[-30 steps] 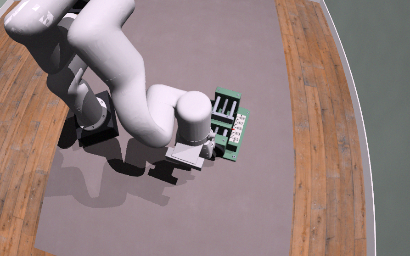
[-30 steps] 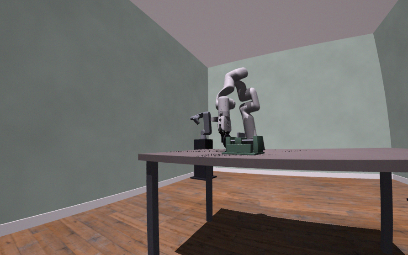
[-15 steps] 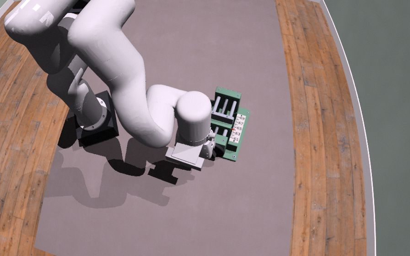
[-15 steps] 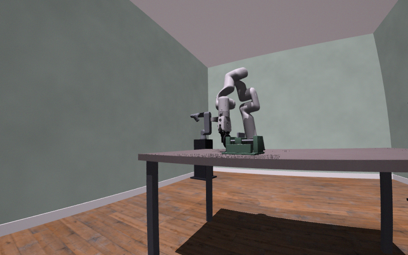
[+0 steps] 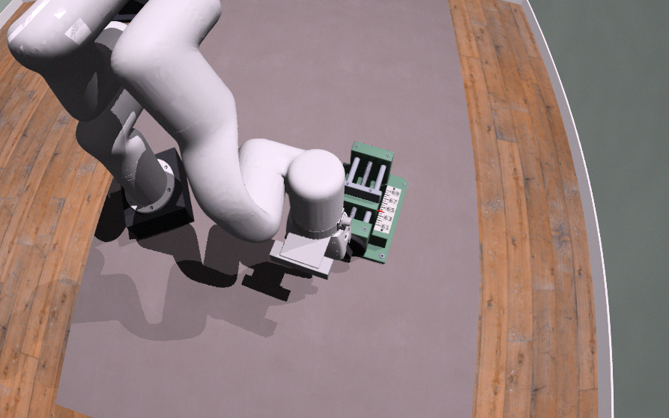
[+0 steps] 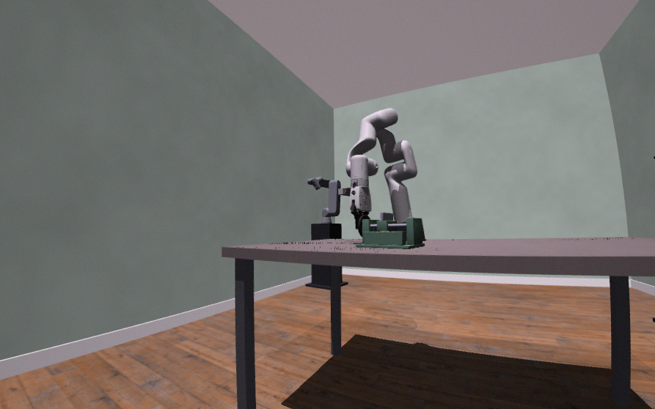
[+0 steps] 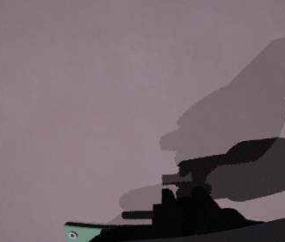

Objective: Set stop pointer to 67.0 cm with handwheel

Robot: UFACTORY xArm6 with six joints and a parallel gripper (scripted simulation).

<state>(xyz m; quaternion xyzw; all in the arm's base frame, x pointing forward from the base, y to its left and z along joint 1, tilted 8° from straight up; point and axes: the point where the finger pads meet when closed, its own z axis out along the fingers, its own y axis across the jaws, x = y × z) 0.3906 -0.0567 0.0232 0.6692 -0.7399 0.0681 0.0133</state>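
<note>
My gripper is now 20 mm to the right of the black handwheel and 10 mm short of it. The rest, counted from my hand: stop block 130 mm to the left, 60 mm ahead, 10 mm above.
</note>
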